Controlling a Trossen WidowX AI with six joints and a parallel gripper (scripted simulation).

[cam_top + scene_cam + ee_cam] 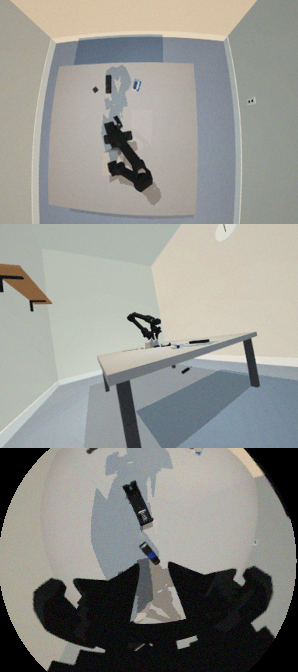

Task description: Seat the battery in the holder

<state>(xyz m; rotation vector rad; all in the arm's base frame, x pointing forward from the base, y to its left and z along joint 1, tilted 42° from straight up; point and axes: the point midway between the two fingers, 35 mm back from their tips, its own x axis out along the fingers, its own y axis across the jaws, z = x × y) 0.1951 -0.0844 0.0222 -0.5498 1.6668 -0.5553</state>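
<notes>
Right now my gripper tip is 70 mm above the battery. The rest, counted from my gripper tip: white blister card 400 mm ahead, 150 mm to the right, 70 mm below; black remote 450 mm ahead, 90 mm to the left, 70 mm below; black block 420 mm ahead, 210 mm to the left, 80 mm below.
</notes>
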